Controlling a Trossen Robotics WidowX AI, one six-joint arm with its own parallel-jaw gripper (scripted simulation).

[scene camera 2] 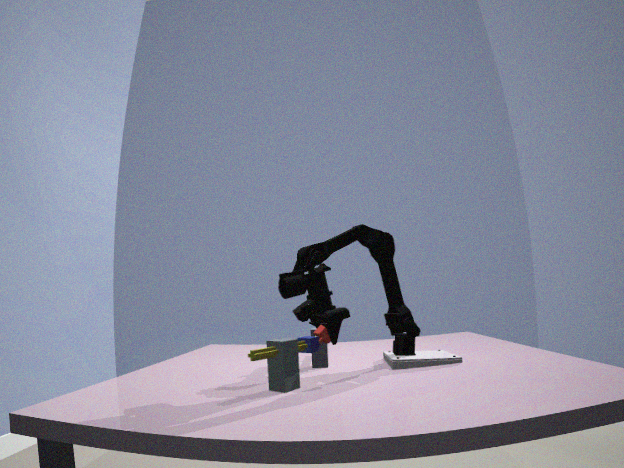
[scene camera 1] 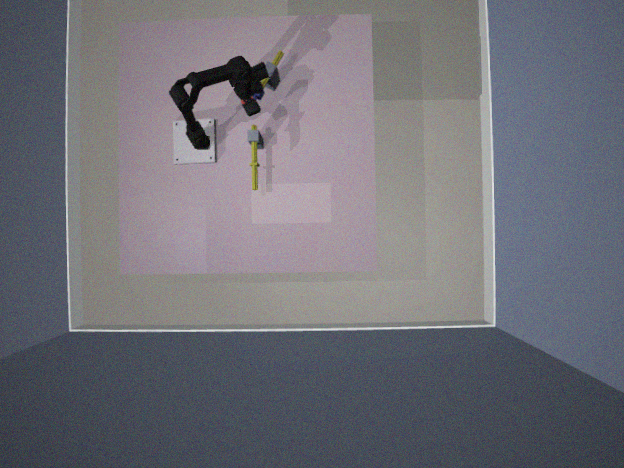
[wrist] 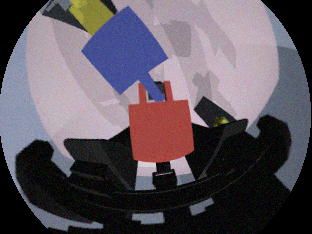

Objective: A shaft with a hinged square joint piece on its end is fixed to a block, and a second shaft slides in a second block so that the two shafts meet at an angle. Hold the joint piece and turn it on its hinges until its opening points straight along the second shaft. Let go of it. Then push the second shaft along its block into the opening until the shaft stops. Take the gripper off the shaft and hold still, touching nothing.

Observation:
The pictures show: my gripper and a red joint piece.
My gripper shows as well in the wrist view.

